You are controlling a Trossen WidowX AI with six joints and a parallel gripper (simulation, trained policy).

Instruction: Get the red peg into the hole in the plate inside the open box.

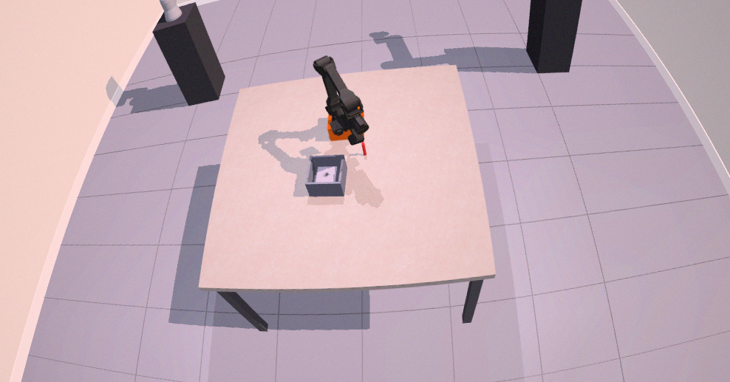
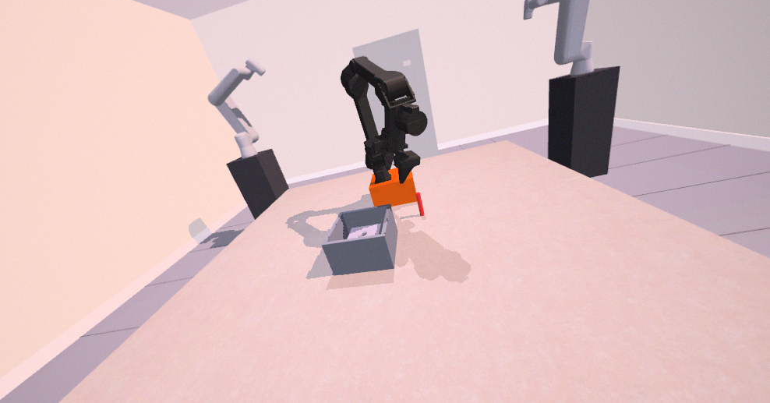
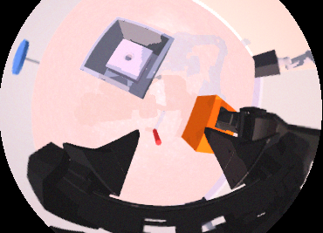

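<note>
The red peg is 1 cm behind my gripper tip, 6 cm to the left of it and 12 cm below it. Also, from my gripper tip: pale plate: 12 cm ahead, 12 cm to the right, 11 cm below; grey box: 12 cm ahead, 12 cm to the right, 13 cm below.
</note>
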